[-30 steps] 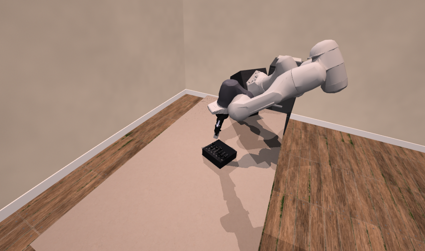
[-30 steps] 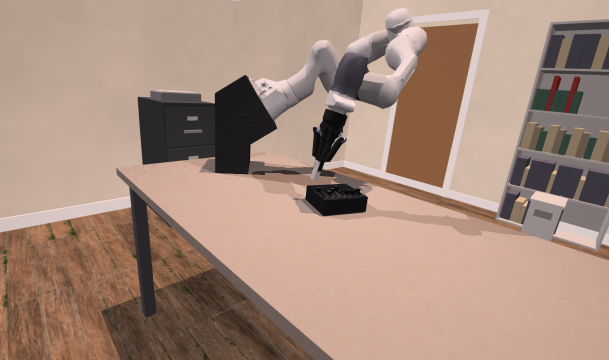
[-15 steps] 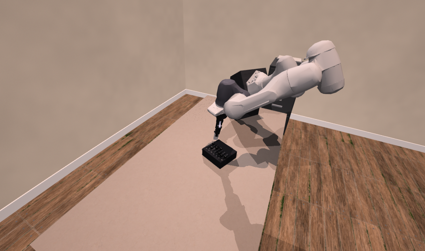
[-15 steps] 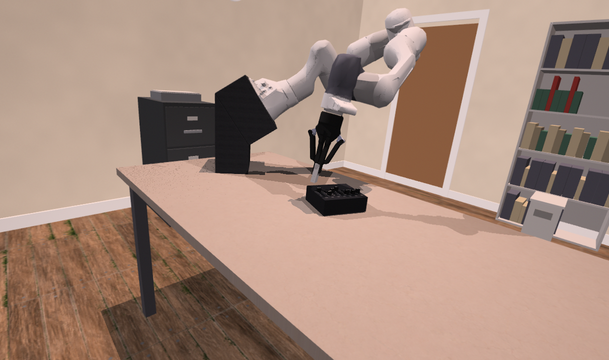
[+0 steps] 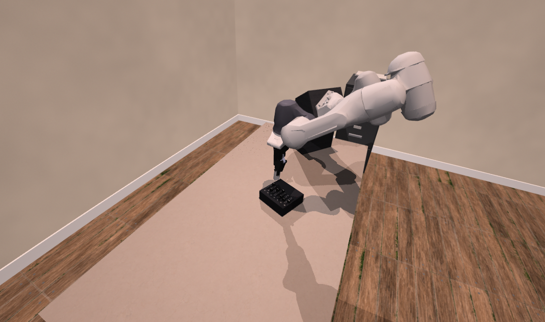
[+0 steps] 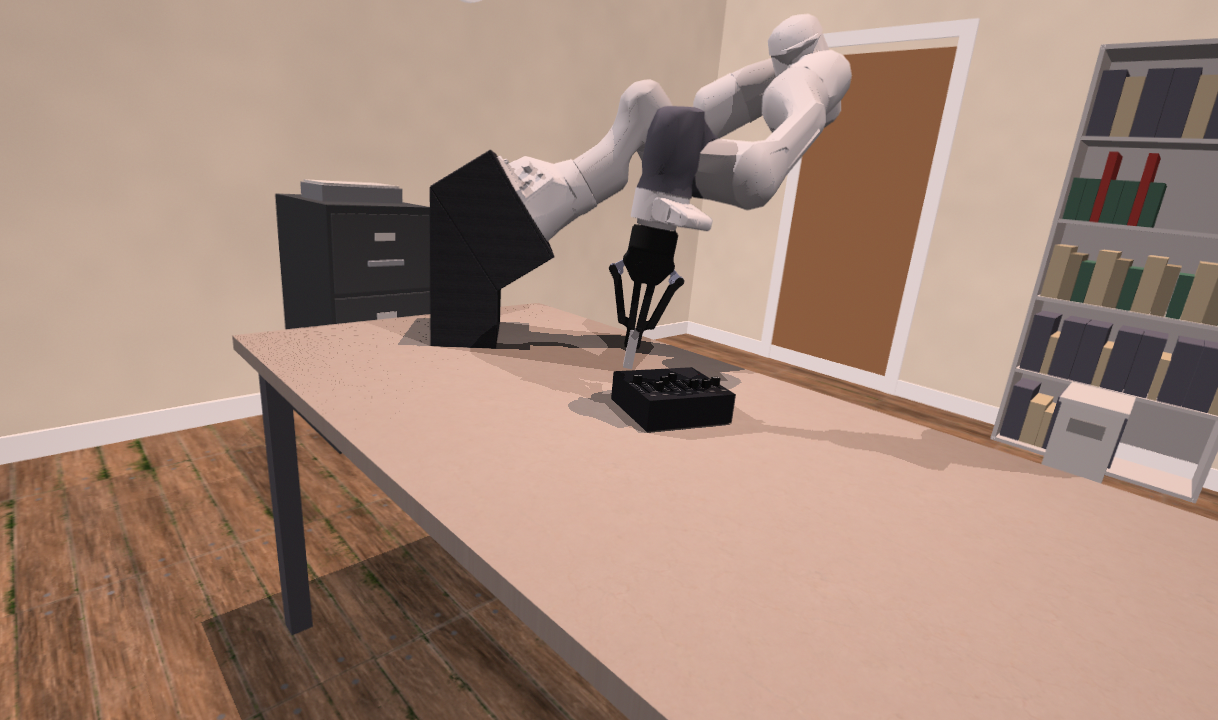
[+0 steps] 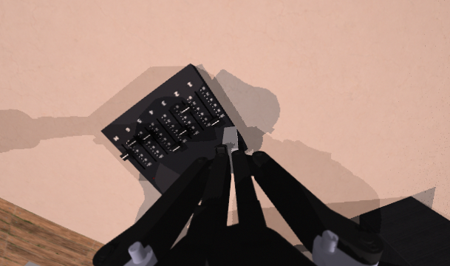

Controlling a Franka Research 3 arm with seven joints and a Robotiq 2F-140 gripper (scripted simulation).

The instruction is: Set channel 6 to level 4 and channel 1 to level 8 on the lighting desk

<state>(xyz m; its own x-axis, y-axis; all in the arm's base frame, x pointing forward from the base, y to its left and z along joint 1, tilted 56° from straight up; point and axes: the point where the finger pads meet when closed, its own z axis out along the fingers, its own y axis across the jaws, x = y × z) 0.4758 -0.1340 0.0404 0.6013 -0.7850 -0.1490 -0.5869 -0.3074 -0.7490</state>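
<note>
Now: hand 4 cm above the channel 1 fader cap and 3 cm short of it. Also, from my hand: channel 6 fader cap (9 cm to the left, 9 cm ahead, 4 cm below).
</note>
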